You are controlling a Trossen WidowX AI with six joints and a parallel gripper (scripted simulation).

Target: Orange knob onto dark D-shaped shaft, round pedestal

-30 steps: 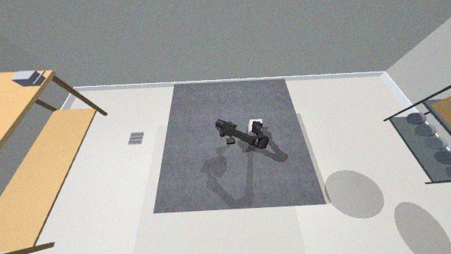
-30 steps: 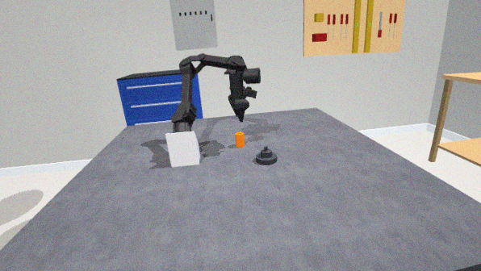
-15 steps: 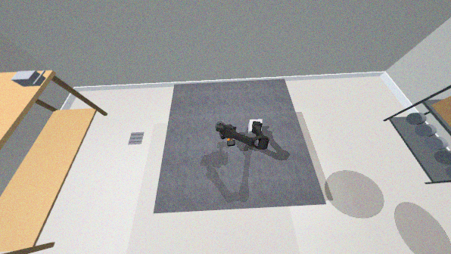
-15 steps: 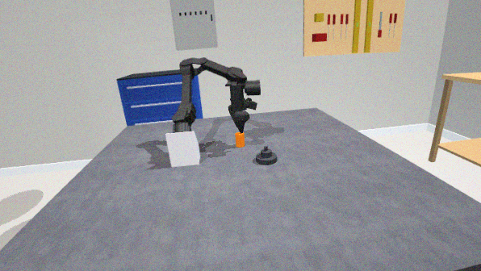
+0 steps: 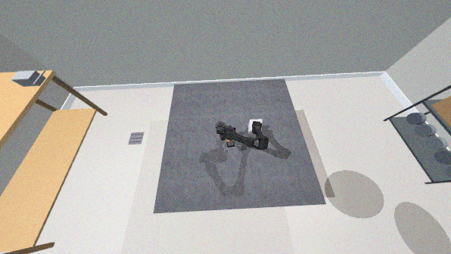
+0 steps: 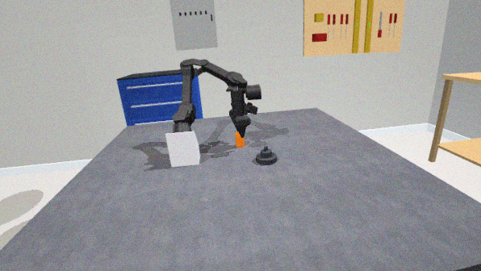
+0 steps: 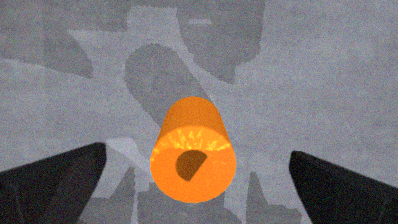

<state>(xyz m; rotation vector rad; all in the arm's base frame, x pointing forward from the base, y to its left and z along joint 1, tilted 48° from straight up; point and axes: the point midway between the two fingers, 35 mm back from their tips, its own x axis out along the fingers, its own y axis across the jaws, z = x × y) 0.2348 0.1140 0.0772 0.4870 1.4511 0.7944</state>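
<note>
My gripper tip is now 3 cm above the orange knob. Also, from my gripper tip: round pedestal: 17 cm to the right, 9 cm ahead, 3 cm below.
</note>
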